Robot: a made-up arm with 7 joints.
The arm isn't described. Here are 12 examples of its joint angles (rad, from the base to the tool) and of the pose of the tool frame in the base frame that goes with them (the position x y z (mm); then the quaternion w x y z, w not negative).
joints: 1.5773 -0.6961 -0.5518 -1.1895 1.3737 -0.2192 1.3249
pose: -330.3 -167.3 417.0 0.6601 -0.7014 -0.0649 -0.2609
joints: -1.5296 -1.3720 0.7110 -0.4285 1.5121 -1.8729 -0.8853
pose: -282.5 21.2 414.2 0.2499 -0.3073 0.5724 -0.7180
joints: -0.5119 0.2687 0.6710 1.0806 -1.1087 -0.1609 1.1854
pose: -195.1 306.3 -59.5 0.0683 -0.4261 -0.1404 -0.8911
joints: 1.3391 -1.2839 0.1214 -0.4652 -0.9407 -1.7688 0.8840
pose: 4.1 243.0 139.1 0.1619 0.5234 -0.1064 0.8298
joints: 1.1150 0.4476 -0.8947 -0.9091 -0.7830 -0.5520 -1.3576
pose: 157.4 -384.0 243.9 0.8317 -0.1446 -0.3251 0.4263
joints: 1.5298 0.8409 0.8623 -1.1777 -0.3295 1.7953 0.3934
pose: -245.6 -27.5 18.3 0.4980 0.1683 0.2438 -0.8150
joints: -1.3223 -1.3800 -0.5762 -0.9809 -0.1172 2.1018 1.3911
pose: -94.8 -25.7 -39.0 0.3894 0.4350 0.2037 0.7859
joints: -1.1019 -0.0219 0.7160 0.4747 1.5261 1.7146 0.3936
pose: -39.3 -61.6 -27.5 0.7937 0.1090 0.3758 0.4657
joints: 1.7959 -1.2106 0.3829 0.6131 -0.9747 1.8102 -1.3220
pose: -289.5 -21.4 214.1 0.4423 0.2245 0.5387 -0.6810
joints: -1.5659 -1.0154 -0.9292 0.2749 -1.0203 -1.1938 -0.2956
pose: -200.1 -401.8 228.7 0.6459 -0.1199 -0.7490 -0.0865
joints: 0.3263 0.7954 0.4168 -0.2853 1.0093 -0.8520 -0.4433
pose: 273.3 100.2 169.6 0.4571 0.0306 -0.3160 0.8308
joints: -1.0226 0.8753 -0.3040 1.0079 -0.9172 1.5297 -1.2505
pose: 125.6 158.2 30.0 0.1388 -0.6968 0.5558 0.4315
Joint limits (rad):
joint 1: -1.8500..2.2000
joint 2: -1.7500..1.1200
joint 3: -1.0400..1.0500
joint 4: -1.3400..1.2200
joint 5: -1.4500..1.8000
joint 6: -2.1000..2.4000
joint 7: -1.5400..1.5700
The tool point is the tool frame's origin. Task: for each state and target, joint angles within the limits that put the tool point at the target. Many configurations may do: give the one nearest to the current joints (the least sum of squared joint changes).
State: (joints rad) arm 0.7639 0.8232 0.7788 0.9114 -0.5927 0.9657 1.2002
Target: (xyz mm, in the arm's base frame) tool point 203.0 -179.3 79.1
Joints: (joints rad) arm 0.8186 0.3136 0.6054 1.2083 -0.8669 1.2148 1.1510
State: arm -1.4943 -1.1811 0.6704 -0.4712 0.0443 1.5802 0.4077
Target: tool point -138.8 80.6 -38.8
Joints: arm -1.5924 -1.2032 0.4355 -0.5890 0.2007 1.6332 0.4420
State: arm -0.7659 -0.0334 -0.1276 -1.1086 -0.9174 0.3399 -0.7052
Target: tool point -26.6 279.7 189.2
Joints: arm -0.4739 -0.2671 -0.4057 -0.8760 -0.9805 0.2180 -0.7027
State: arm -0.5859 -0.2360 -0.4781 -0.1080 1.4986 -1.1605 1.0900
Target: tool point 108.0 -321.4 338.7
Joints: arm -0.3706 -0.1899 -1.0182 -0.0054 1.3624 -1.3062 1.1383
